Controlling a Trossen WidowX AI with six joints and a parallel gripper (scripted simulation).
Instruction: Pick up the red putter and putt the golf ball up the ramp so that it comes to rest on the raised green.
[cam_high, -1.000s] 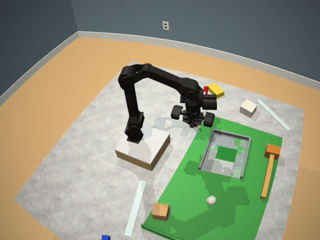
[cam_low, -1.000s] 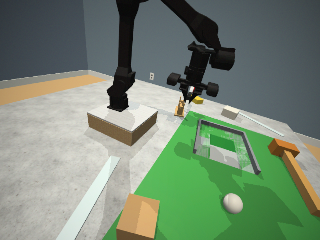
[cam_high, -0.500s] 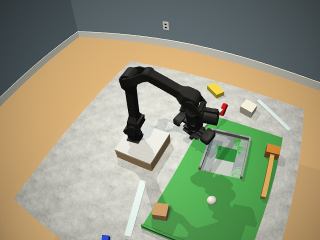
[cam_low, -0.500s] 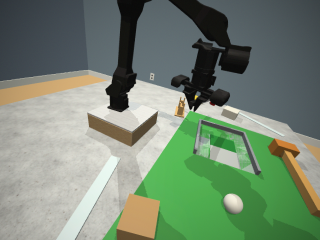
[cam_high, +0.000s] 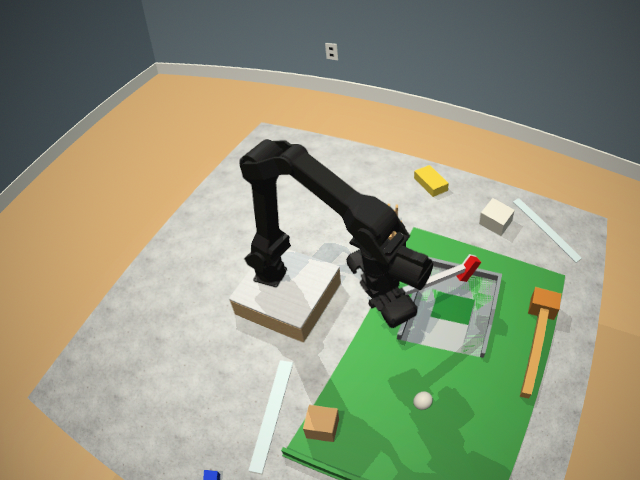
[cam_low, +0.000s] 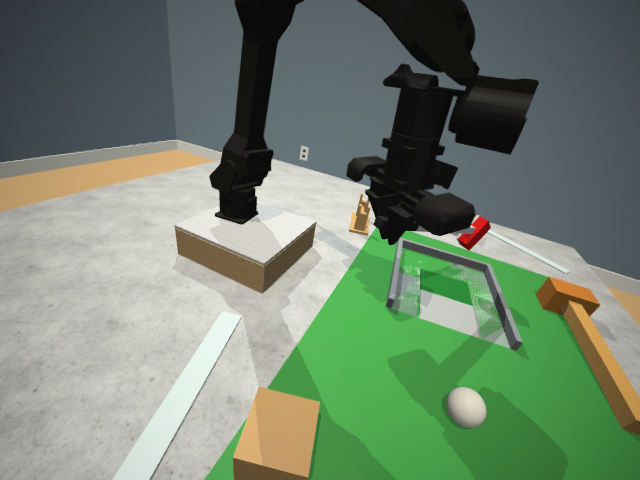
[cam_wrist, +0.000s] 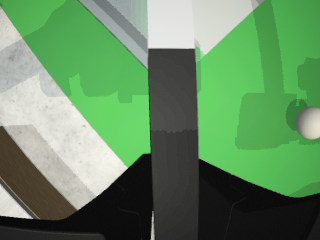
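Now: the tan cube 26 cm to the right of my gripper tip, 10 cm below it and 4 cm behind it. From my gripper tip the other things lie so: green mat: 17 cm ahead, 13 cm below, 2 cm to the right; then white golf ball: 14 cm to the right, 14 cm ahead, 11 cm below; then putter: 9 cm to the left, 8 cm ahead, 1 cm above.
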